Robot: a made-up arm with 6 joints. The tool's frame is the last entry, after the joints. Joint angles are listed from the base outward. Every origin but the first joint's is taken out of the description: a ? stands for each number. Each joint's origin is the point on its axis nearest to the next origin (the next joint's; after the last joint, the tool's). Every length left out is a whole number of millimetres.
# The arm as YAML. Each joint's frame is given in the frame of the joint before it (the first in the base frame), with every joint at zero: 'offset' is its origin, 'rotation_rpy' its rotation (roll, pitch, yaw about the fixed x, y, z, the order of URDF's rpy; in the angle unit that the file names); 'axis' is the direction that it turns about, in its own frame. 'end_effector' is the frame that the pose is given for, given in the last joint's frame.
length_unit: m
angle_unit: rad
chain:
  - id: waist
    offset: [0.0, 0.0, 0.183]
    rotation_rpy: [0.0, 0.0, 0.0]
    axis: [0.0, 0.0, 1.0]
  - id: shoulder
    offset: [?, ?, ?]
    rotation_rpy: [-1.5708, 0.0, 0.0]
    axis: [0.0, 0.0, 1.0]
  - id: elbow
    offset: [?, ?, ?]
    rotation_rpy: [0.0, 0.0, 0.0]
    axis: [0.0, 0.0, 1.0]
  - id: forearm
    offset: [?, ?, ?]
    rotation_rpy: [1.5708, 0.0, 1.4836]
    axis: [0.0, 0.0, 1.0]
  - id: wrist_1
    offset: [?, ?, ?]
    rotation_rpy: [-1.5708, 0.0, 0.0]
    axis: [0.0, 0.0, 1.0]
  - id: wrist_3
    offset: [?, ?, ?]
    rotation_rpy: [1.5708, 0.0, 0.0]
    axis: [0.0, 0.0, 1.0]
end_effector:
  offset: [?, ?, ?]
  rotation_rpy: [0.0, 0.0, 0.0]
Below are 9 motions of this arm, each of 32 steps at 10 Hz.
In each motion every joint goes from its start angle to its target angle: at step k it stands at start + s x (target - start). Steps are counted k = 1, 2, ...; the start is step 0. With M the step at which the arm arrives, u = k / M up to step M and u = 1 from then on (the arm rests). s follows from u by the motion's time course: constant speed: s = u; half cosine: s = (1 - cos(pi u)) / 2; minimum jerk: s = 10 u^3 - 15 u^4 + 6 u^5.
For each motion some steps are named. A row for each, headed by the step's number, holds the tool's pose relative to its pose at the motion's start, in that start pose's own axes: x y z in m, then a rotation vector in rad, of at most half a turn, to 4 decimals.
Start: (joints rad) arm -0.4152 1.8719 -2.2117 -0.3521 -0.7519 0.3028
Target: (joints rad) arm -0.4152 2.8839 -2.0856 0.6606 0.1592 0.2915
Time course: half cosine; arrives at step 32
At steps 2, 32:
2: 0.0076 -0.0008 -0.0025 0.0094 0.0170 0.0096
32: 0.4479 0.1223 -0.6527 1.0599 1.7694 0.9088

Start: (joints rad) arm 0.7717 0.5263 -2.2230 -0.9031 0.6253 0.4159
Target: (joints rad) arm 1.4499 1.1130 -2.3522 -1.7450 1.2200 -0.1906
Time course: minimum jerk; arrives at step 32
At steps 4, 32:
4: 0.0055 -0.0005 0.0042 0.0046 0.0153 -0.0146
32: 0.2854 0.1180 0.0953 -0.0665 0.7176 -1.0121

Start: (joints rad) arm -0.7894 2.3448 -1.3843 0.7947 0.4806 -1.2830
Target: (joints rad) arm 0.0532 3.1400 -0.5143 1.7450 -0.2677 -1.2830
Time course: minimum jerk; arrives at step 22
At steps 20, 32:
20: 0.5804 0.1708 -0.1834 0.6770 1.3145 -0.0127
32: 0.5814 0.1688 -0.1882 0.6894 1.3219 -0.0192

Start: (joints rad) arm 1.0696 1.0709 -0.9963 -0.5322 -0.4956 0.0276
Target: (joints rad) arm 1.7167 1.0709 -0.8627 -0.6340 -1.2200 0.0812
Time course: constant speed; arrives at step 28
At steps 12, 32:
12: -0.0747 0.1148 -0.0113 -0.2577 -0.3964 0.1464
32: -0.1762 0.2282 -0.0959 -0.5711 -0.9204 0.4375

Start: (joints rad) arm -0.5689 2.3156 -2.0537 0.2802 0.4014 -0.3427
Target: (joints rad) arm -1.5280 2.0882 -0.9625 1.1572 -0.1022 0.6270
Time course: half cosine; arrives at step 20
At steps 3, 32:
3: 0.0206 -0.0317 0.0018 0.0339 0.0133 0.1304
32: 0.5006 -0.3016 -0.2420 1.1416 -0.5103 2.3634

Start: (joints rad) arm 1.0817 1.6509 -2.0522 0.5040 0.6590 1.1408
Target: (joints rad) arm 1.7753 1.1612 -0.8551 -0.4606 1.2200 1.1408
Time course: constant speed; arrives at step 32
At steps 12, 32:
12: 0.1028 -0.1516 0.0148 0.5210 0.1530 -0.2977
32: 0.1931 -0.3828 -0.0969 1.2033 0.2971 -1.0863

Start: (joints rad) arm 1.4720 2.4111 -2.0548 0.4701 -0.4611 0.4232
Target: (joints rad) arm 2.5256 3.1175 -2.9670 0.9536 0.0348 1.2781
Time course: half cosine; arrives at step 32
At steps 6, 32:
6: 0.0517 0.0344 -0.0059 -0.0315 0.0903 0.1239
32: 0.4584 0.3513 -0.4604 0.1913 1.3887 1.1832

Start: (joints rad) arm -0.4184 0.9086 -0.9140 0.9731 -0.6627 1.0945
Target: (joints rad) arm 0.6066 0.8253 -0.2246 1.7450 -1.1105 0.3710
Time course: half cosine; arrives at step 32
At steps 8, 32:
8: 0.0126 -0.0556 -0.0383 0.1321 -0.0105 -0.0129
32: -0.0249 -0.2374 -0.3701 0.8817 0.1427 -0.6367

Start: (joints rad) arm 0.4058 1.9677 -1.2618 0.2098 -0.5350 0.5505
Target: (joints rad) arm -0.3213 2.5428 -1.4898 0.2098 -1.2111 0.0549
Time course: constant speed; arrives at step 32
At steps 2, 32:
2: -0.0113 -0.0255 0.0045 0.0271 -0.0494 -0.0296
32: -0.1378 -0.3998 -0.1138 0.6170 -0.6439 -0.5667

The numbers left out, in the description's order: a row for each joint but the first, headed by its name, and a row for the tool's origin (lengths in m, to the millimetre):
shoulder: 0.0 0.0 0.0
elbow: -0.206 -0.028 0.0
forearm: 0.388 -0.069 0.0
wrist_1: 0.0 0.0 0.0
wrist_3: 0.0 -0.125 0.0
tool: 0.0 0.0 0.0

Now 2 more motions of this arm.
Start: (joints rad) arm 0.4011 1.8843 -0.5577 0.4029 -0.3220 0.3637
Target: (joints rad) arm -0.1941 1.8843 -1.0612 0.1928 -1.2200 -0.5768
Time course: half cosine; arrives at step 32
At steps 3, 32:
3: -0.0089 0.0016 0.0012 -0.0087 -0.0298 -0.0130
32: -0.3842 -0.0670 -0.1359 0.5212 -1.4345 -0.6551

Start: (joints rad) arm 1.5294 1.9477 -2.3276 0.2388 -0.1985 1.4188
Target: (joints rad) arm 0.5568 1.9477 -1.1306 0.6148 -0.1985 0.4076
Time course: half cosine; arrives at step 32
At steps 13, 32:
13: -0.2291 -0.1678 -0.0845 0.4317 -0.3272 -0.3966
32: -0.4833 -0.2698 -0.5387 1.3784 -0.8130 -0.6395

